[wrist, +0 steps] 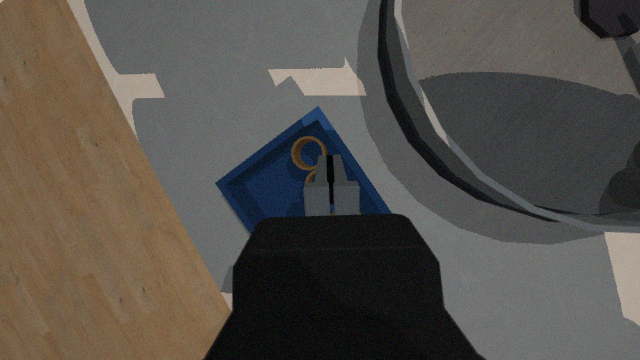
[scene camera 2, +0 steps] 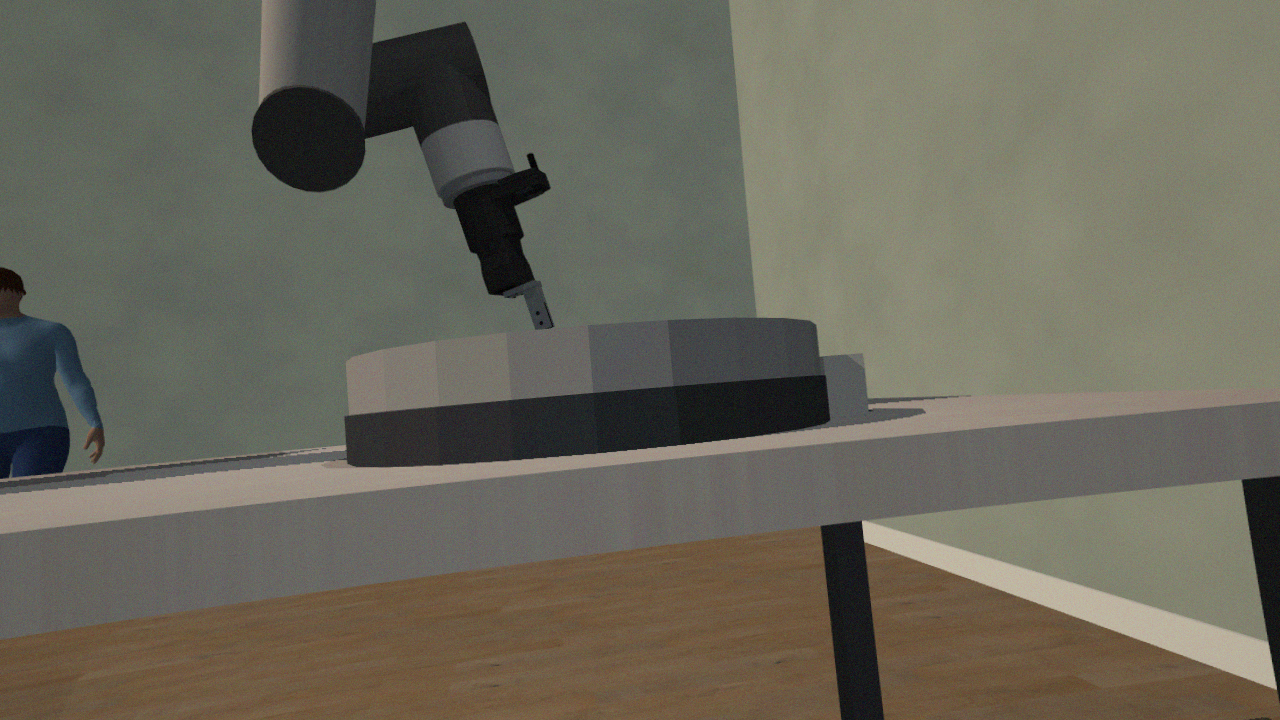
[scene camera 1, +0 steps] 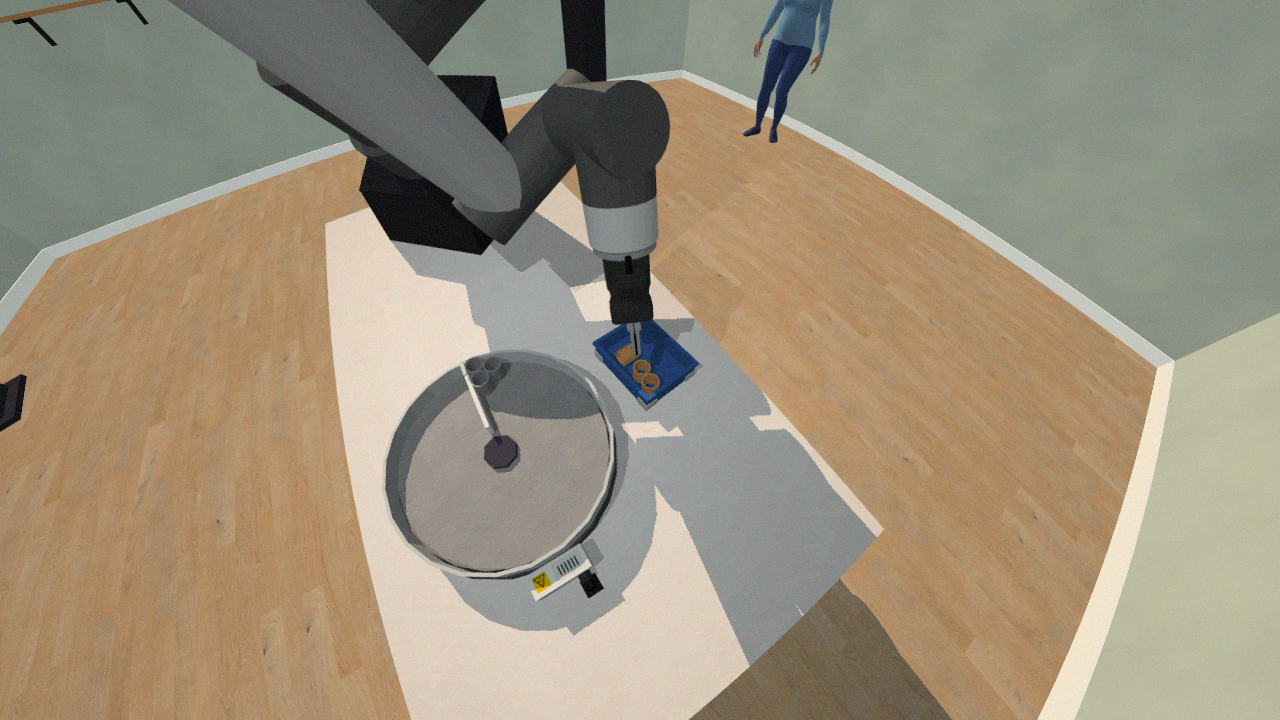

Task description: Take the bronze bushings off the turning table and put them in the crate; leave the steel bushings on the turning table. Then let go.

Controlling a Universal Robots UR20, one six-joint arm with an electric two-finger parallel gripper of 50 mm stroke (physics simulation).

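Places are measured from the arm's base along level axes (x ahead, y left, z up), in metres.
Pixels of known places: gripper, between the fingertips: (wrist: 329, 169) (scene camera 1: 636, 351).
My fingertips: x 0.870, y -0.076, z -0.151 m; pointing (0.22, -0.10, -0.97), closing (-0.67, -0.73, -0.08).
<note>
Ahead of a thing's pixels: the offset from my fingertips to its top centre. "spot": to the spot under its first point.
The blue crate @(dy +0.057, dx -0.021, dz -0.085 m) (scene camera 1: 687, 364) (wrist: 269, 146) holds three bronze bushings. Two of them, one bushing @(dy +0.027, dx -0.004, dz -0.092 m) (scene camera 1: 640, 375) and another @(dy +0.013, dx +0.032, dz -0.092 m) (scene camera 1: 648, 391) (wrist: 295, 154), stand side by side; the third @(dy +0.040, dx -0.058, dz -0.092 m) (scene camera 1: 623, 356) appears to lie on its side by the fingers. My gripper (scene camera 1: 636, 352) (scene camera 2: 544, 327) (wrist: 329, 169) is shut and empty, its fingers together, pointing down over the crate beside the third bushing. In the wrist view the gripper body mostly hides that bushing. Three steel bushings @(dy -0.230, dx -0.210, dz -0.044 m) (scene camera 1: 479, 382) stand grouped at the back of the turning table (scene camera 1: 537, 510) (scene camera 2: 581, 358) (wrist: 475, 50), against its wall.
The turning table has a raised round wall, a dark centre hub @(dy -0.294, dx -0.077, dz -0.074 m) (scene camera 1: 501, 452) and a pale guide bar @(spot: dy -0.257, dx -0.186, dz -0.059 m) (scene camera 1: 478, 398) reaching the steel bushings. A control box @(spot: dy -0.344, dx +0.153, dz -0.077 m) (scene camera 1: 568, 565) sits on its near side. The crate stands close beside the turning table. A person (scene camera 1: 787, 53) (scene camera 2: 31, 376) stands beyond the table.
</note>
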